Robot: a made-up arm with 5 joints.
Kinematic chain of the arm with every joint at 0, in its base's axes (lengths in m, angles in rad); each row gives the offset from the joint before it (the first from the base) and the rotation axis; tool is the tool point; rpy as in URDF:
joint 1: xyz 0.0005 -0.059 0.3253 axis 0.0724 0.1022 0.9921
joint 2: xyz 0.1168 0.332 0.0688 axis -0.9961 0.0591 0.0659
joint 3: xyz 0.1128 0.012 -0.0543 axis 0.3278 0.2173 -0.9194
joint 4: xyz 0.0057 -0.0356 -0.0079 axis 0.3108 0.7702 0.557
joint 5: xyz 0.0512 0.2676 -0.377 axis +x
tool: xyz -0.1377 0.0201 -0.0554 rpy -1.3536 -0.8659 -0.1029
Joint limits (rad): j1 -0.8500..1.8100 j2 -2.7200..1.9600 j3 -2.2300..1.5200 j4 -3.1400..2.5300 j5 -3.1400..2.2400
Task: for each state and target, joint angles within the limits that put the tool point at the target. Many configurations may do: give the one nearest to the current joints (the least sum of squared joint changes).
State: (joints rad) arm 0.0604 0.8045 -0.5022 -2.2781 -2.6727
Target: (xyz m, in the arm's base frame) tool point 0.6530 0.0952 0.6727
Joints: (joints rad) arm -0.4826 1.0155 -0.4584 -2.7981 -2.2567
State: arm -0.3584 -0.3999 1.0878 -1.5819 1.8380
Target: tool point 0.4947 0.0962 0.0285
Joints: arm 0.0693 -0.2924 0.7424 -1.6601 1.9488
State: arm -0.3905 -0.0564 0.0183 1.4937 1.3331
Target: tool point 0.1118 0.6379 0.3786
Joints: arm -0.3082 -0.0533 0.4417 1.0555 1.2521
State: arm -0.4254 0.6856 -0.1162 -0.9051 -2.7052
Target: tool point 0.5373 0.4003 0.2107
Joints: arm 0.2692 0.4908 -0.4569 -1.6110 -2.7439
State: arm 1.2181 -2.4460 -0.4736 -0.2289 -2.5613
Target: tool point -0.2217 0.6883 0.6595
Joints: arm 0.8545 -1.8436 -0.4996 -0.5179 -2.4637
